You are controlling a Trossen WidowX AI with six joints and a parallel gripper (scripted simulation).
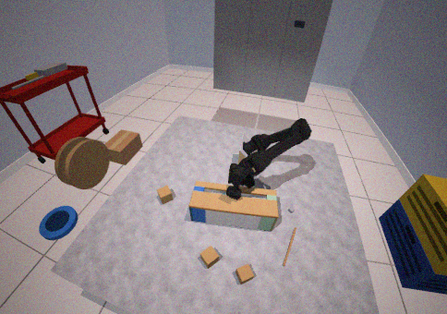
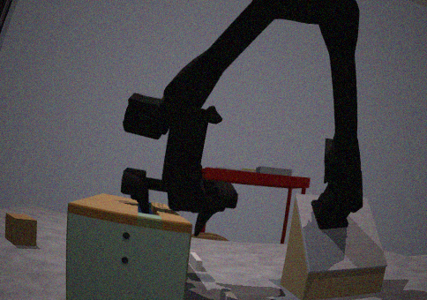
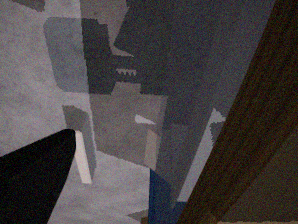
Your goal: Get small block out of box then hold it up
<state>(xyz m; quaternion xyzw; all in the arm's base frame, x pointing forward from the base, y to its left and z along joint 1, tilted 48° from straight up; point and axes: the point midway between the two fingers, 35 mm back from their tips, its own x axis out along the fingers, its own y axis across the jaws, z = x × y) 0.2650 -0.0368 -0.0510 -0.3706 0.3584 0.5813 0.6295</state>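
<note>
Now: the box 40 mm to the left of my gripper tip, 40 mm ahead of it and 20 mm below it. The rest, counted from my gripper tip: thin stick 310 mm to the left, 210 mm ahead, 80 mm below.
</note>
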